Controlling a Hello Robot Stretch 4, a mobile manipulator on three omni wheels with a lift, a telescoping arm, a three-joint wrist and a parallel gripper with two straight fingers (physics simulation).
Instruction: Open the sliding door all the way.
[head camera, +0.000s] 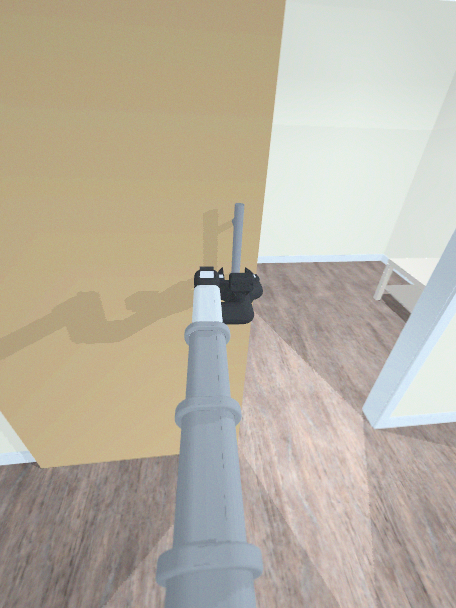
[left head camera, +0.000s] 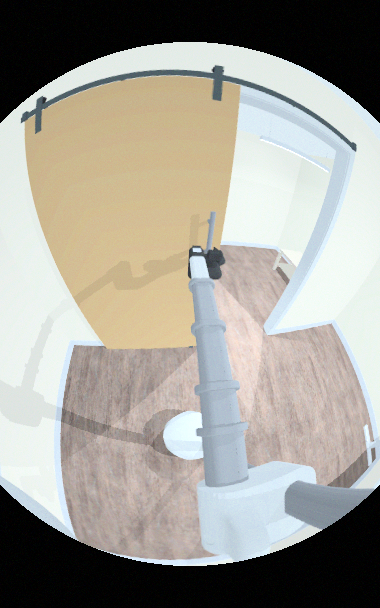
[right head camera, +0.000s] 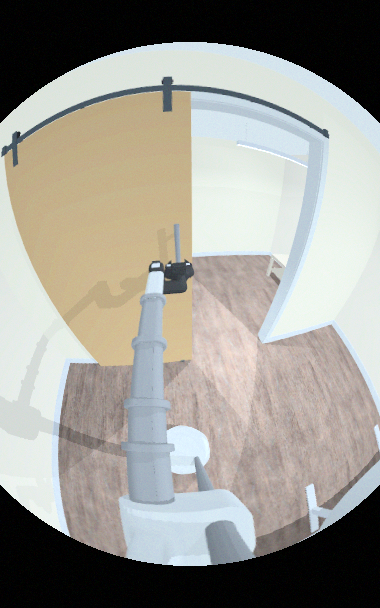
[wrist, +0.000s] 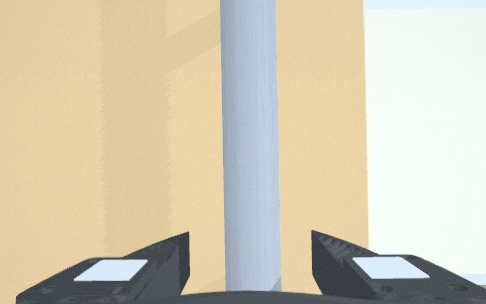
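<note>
The tan sliding door hangs at the left, with a doorway opening to the right of its edge. Its vertical grey bar handle is near that edge. My gripper is open at the lower part of the handle. In the wrist view the bar runs between the two fingers, with a gap on each side. The gripper body hides the bar's lower end in the head view.
A dark rail runs above the door and the doorway. A pale door post stands at the right of the opening. A low white bench is in the room beyond. My extended arm reaches toward the door.
</note>
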